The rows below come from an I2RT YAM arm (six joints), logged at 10 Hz.
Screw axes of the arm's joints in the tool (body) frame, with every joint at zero. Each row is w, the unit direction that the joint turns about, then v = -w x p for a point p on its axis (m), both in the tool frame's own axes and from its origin. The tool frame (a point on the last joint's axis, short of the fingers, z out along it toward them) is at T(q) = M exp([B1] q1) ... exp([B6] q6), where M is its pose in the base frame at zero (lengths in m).
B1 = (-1, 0, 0, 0.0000, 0.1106, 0.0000)
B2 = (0, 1, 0, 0.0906, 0.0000, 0.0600)
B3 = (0, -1, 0, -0.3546, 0.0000, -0.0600)
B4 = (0, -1, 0, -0.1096, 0.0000, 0.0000)
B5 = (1, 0, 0, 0.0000, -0.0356, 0.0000)
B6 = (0, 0, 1, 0.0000, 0.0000, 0.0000)
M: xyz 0.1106 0.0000 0.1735 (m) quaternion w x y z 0.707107 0 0.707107 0
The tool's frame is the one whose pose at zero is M.
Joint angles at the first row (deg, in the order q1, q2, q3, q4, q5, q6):
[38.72 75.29 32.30 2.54 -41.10 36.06]
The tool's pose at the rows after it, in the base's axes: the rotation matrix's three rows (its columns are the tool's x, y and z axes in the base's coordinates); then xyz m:
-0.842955 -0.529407 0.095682; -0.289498 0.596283 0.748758; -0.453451 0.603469 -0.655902; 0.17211 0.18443 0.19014
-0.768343 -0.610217 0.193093; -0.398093 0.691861 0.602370; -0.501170 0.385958 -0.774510; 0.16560 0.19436 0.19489
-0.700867 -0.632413 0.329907; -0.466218 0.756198 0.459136; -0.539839 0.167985 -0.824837; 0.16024 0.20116 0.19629
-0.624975 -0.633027 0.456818; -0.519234 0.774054 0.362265; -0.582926 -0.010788 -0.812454; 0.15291 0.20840 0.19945
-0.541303 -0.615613 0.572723; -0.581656 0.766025 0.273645; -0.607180 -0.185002 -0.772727; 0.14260 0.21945 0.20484
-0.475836 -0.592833 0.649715; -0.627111 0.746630 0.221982; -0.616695 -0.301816 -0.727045; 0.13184 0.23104 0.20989
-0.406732 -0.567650 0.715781; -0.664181 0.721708 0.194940; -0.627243 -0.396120 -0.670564; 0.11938 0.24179 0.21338
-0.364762 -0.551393 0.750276; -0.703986 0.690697 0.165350; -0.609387 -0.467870 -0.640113; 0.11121 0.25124 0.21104
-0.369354 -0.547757 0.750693; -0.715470 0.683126 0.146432; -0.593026 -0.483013 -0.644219; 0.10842 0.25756 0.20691
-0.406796 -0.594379 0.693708; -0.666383 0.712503 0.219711; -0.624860 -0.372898 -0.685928; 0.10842 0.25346 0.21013
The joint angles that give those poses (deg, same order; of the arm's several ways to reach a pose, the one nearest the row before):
[43.08 74.62 37.71 -11.54 -28.78 24.56]
[47.45 75.51 41.53 -19.46 -15.37 17.93]
[51.22 76.23 43.21 -22.59 -1.74 14.74]
[55.05 76.33 43.92 -23.08 9.61 12.58]
[59.77 77.09 45.50 -24.22 20.92 10.79]
[64.03 78.25 47.29 -25.38 29.13 10.10]
[68.21 79.25 48.42 -25.50 36.32 9.36]
[71.00 81.36 49.60 -26.20 40.96 8.81]
[72.06 83.42 50.74 -27.42 42.00 10.16]
[71.18 81.28 49.68 -26.21 35.85 12.11]

